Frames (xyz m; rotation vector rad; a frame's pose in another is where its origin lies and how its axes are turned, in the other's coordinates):
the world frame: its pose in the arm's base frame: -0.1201 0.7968 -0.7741 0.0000 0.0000 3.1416
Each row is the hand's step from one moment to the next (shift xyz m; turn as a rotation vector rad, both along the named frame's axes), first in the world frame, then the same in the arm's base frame.
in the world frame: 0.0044 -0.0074 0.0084 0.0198 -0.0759 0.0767
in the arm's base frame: -0.0044 0.0074 0.0084 -0.0198 0.0759 0.0767
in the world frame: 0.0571 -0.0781 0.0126 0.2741 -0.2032 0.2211
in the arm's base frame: -0.0571 0.0781 0.0126 -0.2741 0.2032 0.2211
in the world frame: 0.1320 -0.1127 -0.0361 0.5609 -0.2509 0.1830
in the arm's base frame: -0.1320 0.1127 -0.0361 -0.5609 0.2509 0.1830
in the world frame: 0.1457 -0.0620 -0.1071 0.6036 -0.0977 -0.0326
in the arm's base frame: -0.1457 0.0620 -0.1071 -0.6036 0.0977 -0.0326
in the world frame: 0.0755 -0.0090 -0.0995 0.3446 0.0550 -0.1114
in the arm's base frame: -0.0755 0.0090 -0.0995 -0.3446 -0.0550 -0.1114
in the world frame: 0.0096 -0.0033 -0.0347 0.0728 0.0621 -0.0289
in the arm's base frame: -0.0096 0.0033 -0.0347 -0.0728 -0.0621 -0.0289
